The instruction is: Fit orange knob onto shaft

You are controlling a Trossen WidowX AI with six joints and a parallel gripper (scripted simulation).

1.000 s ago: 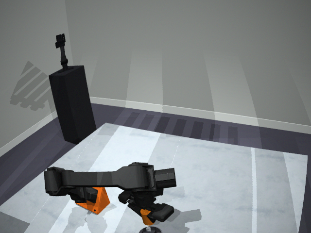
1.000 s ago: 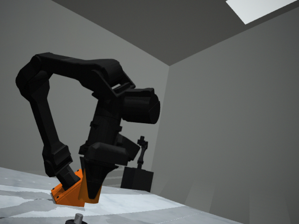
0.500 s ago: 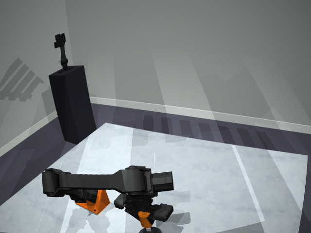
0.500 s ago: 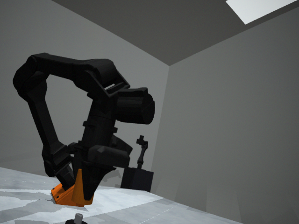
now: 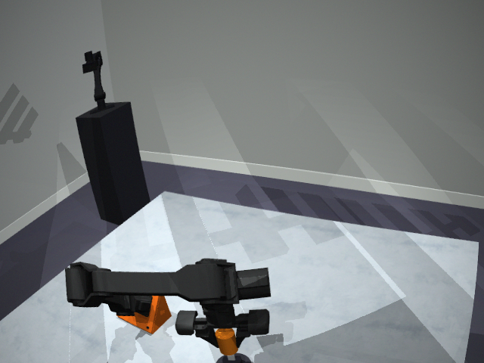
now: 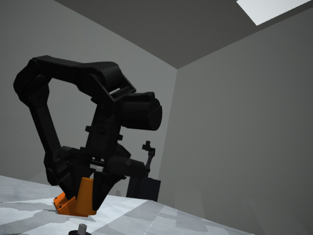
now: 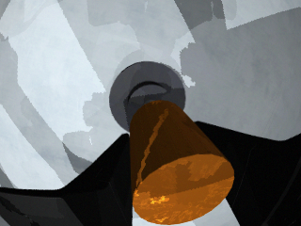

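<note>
Now: gripper tip 6 cm above the round dark pedestal. From my gripper tip the other things lie so: orange knob (3 cm above).
</note>
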